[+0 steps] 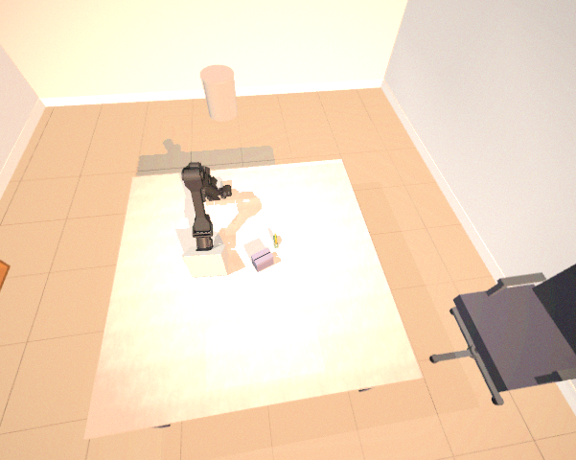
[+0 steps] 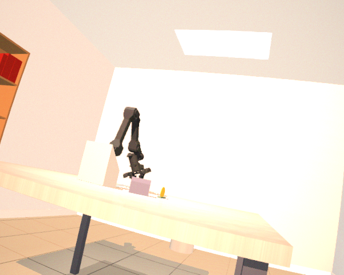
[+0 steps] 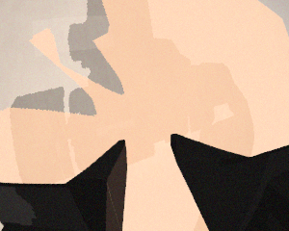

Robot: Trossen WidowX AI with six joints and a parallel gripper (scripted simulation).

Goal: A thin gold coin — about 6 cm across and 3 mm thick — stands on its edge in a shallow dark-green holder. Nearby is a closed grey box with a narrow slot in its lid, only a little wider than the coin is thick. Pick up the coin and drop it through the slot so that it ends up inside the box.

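Now: the gold coin 300 mm ahead of my gripper tip and 270 mm to the right of it.
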